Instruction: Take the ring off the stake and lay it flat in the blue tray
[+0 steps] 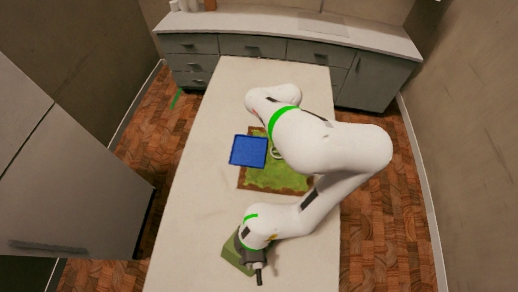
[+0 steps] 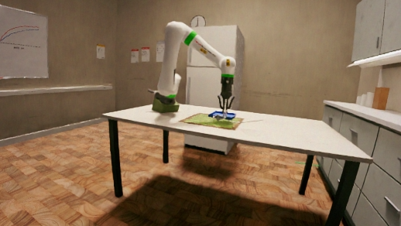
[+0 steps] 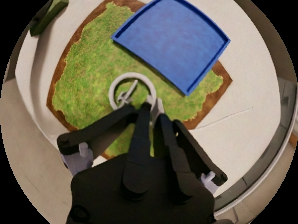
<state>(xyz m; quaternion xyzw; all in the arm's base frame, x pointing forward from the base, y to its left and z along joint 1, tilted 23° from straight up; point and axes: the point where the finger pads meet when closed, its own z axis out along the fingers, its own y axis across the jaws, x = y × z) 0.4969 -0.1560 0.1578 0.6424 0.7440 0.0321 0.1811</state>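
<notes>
My hand is 16 cm to the right of the blue tray, 4 cm above it and 1 cm past it. Also, from my hand: green mat: 8 cm behind, 7 cm below; grey stake: 5 cm behind, 3 cm below, 1 cm to the right.
</notes>
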